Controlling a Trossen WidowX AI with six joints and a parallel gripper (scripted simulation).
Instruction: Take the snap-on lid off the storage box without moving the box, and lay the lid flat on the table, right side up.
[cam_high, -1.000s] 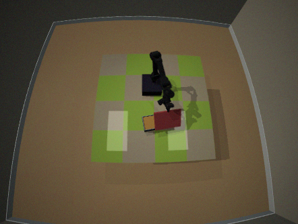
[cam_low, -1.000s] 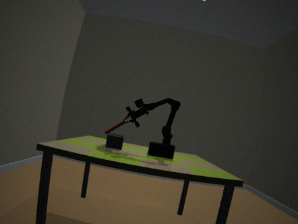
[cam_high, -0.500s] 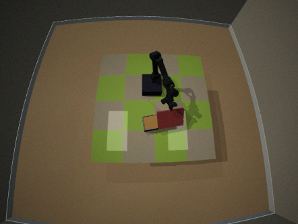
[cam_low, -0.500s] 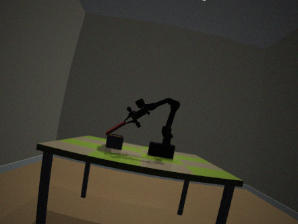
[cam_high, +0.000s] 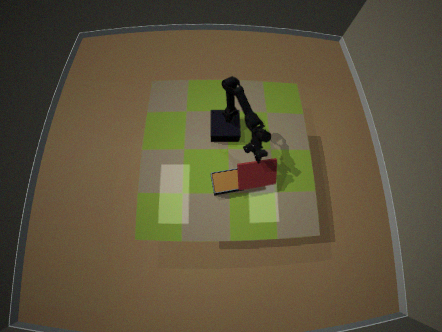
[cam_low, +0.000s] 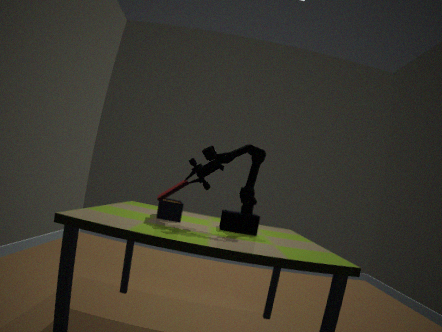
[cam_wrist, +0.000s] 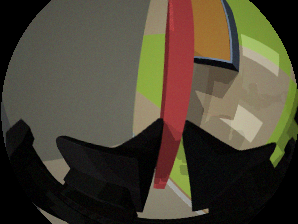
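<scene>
Now: the red lid 6 cm ahead of my gripper tip, 5 cm below it and 2 cm to the left of it. From my gripper tip the other things lie so: storage box 18 cm below, 16 cm to the right, 11 cm ahead.
</scene>
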